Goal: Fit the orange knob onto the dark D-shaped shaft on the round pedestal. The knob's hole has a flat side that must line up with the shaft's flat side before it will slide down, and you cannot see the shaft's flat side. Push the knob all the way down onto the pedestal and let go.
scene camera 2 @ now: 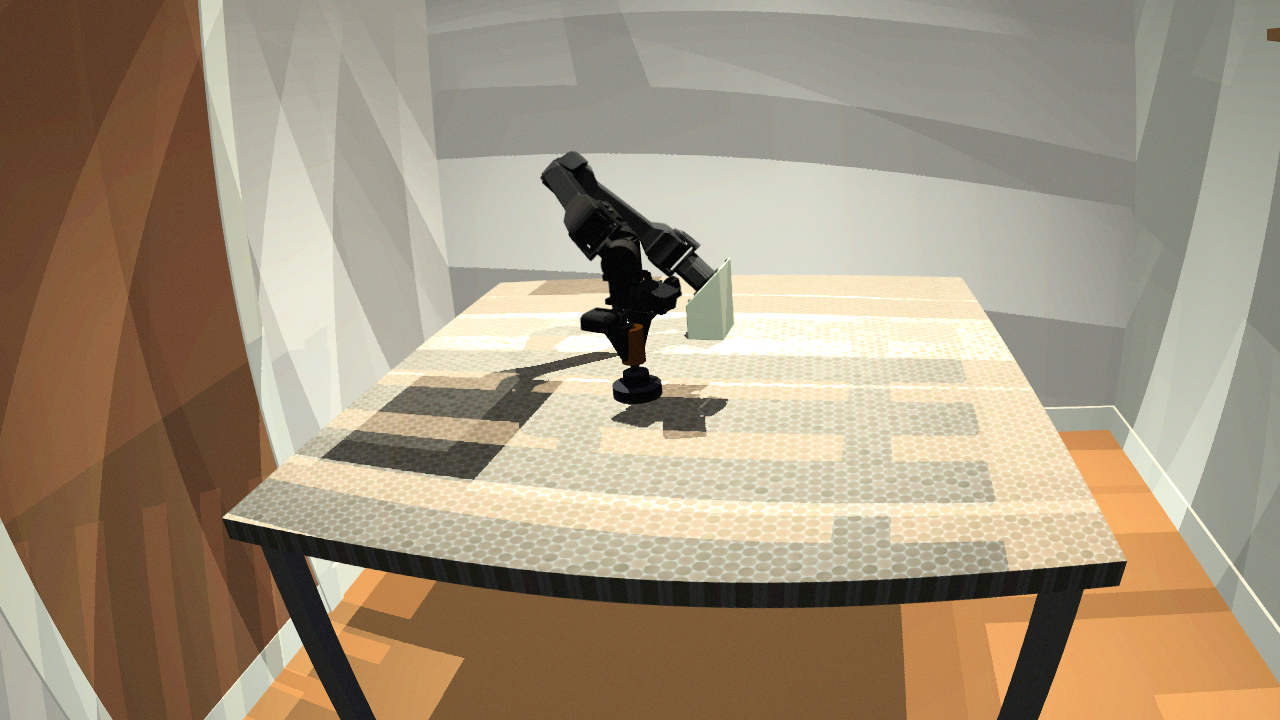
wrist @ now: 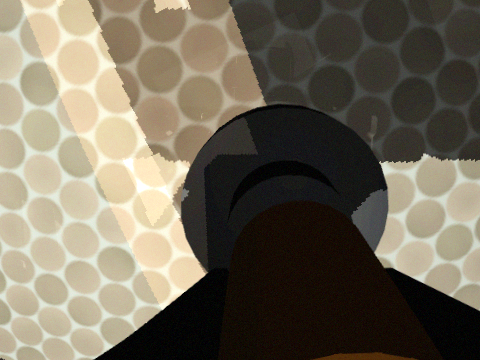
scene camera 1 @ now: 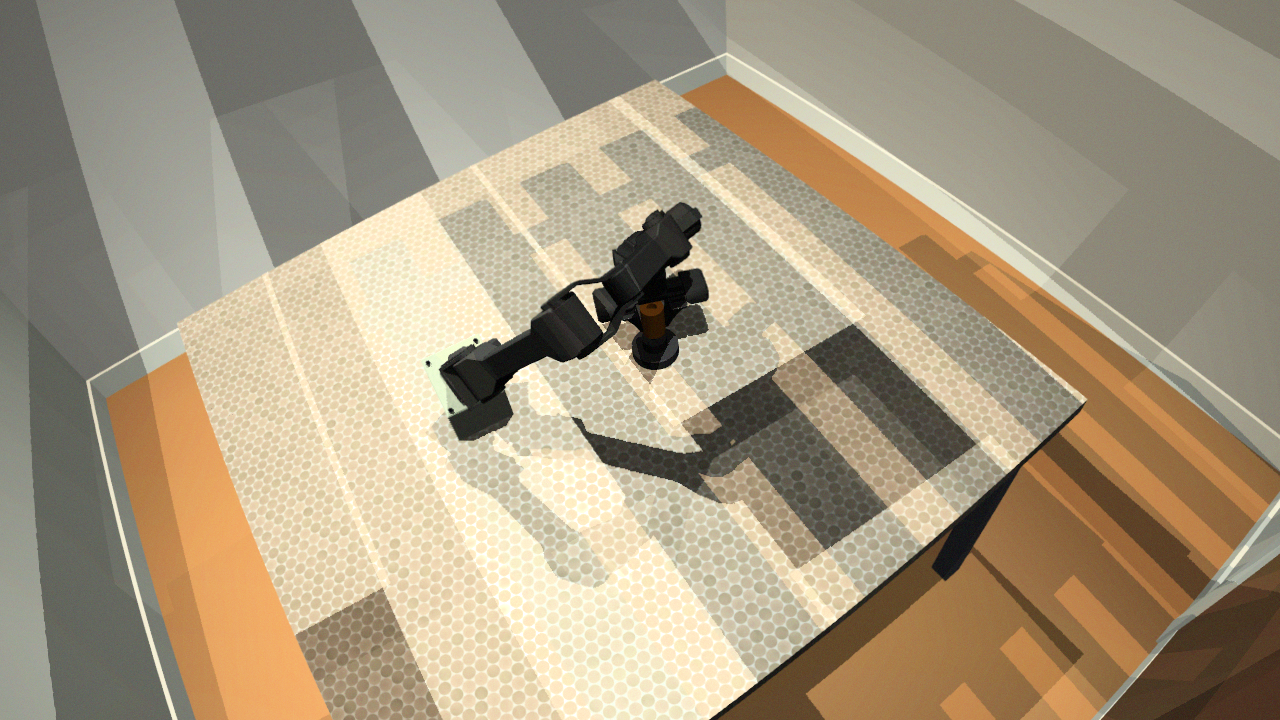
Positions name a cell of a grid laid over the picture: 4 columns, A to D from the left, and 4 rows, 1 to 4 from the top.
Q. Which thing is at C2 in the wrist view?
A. A dark round pedestal.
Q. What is my gripper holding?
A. An orange knob.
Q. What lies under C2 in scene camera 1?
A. My gripper.
